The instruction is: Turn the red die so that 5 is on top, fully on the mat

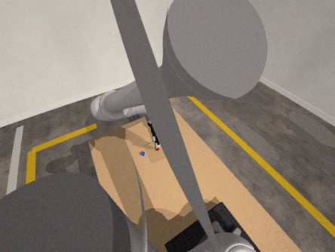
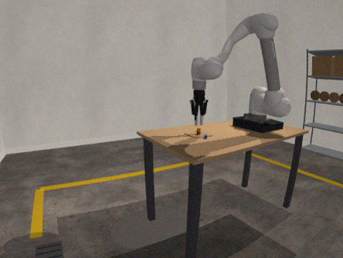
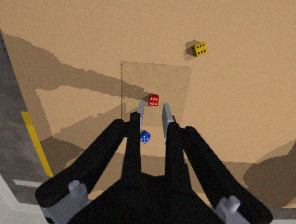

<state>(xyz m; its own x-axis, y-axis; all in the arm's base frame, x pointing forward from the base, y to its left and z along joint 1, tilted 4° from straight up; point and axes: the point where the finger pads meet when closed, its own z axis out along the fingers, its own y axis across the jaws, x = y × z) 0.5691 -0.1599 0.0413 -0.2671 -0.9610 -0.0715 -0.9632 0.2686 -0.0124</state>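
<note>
Right now the red die is 8 cm below my hand. Round my hand: tan mat: 9 cm below; then yellow die: 10 cm behind, 9 cm below, 8 cm to the right; then blue die: 9 cm to the left, 9 cm below, 4 cm ahead.
</note>
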